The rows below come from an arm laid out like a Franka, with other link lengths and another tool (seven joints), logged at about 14 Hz.
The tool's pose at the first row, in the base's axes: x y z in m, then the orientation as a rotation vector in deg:
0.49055 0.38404 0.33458 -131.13 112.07 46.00
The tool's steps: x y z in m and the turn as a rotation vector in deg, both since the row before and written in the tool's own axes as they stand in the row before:
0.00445 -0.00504 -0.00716 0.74 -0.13 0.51
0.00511 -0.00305 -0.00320 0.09 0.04 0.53
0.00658 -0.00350 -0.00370 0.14 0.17 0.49
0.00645 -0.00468 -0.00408 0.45 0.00 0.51
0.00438 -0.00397 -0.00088 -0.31 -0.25 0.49
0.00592 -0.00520 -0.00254 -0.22 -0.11 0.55
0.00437 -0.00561 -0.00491 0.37 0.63 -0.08
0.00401 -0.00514 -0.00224 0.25 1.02 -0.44
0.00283 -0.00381 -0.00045 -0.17 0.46 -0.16
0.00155 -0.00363 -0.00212 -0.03 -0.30 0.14
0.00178 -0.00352 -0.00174 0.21 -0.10 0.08
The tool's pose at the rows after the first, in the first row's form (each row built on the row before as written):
0.49818 0.37858 0.33750 -130.21 112.64 45.31
0.50251 0.37339 0.33737 -129.77 113.34 45.21
0.50748 0.36673 0.33698 -129.44 114.03 44.92
0.51363 0.36023 0.33665 -128.78 114.66 44.44
0.51786 0.35656 0.33457 -128.33 115.20 45.09
0.52383 0.35107 0.33293 -127.90 115.87 45.50
0.53092 0.34620 0.33378 -128.31 116.02 44.45
0.53664 0.34252 0.33267 -129.41 115.88 43.13
0.54050 0.34035 0.33091 -130.02 115.88 42.87
0.54471 0.33883 0.33115 -129.67 115.94 43.21
0.54869 0.33718 0.33099 -129.41 115.98 43.06

